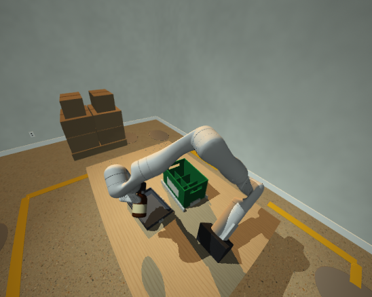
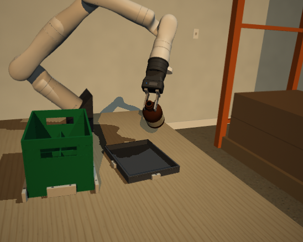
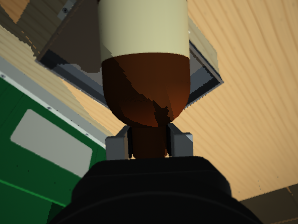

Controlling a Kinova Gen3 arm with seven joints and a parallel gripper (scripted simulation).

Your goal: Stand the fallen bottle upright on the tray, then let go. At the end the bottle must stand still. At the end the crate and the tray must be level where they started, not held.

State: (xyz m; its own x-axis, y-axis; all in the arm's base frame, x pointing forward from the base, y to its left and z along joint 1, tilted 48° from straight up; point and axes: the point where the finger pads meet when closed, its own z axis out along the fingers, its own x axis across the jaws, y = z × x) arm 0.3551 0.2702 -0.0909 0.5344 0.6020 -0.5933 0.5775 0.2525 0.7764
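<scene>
Now: hand 30 mm past the brown bottle, 20 mm to the right of it and 40 mm above it. Round my hand: dark tray (30 mm ahead, 40 mm to the right, 190 mm below); green crate (40 mm ahead, 310 mm to the right, 120 mm below).
</scene>
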